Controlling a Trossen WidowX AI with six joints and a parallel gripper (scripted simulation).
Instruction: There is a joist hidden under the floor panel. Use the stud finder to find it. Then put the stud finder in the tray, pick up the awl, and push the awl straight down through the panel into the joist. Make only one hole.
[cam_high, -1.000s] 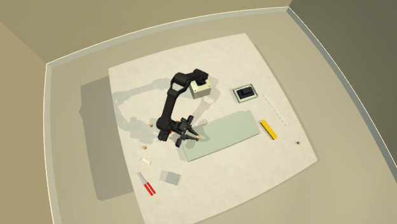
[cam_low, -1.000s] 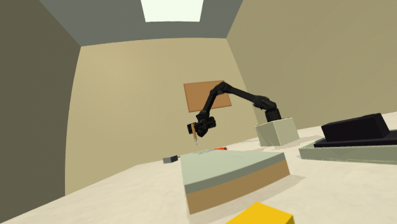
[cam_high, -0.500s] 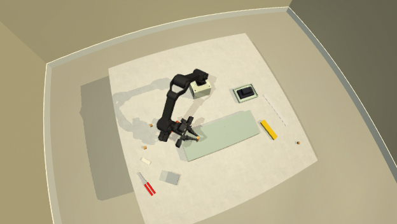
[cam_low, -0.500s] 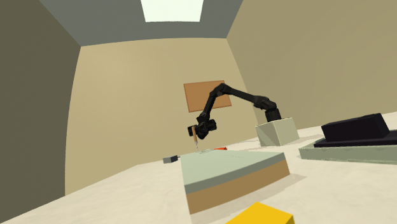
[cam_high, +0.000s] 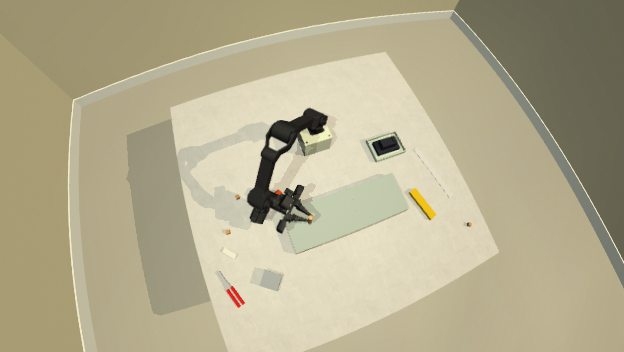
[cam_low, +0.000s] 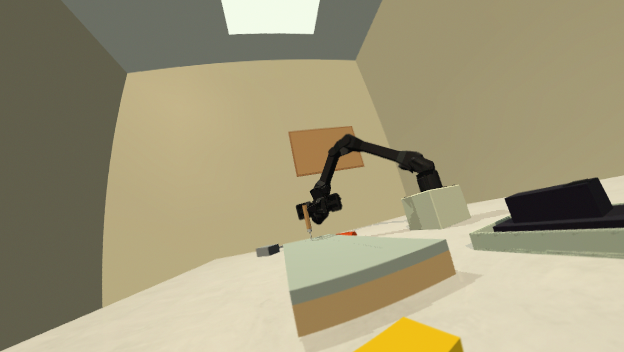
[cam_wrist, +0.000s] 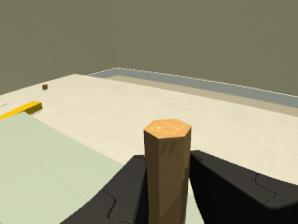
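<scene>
My gripper tip is now 60 mm above the brown stick. Also, from my gripper tip: white block 10 mm behind, 350 mm to the right, 130 mm below; then orange-handled tool 130 mm behind, 160 mm to the right, 130 mm below; then grey block 150 mm ahead, 230 mm to the right, 120 mm below.
</scene>
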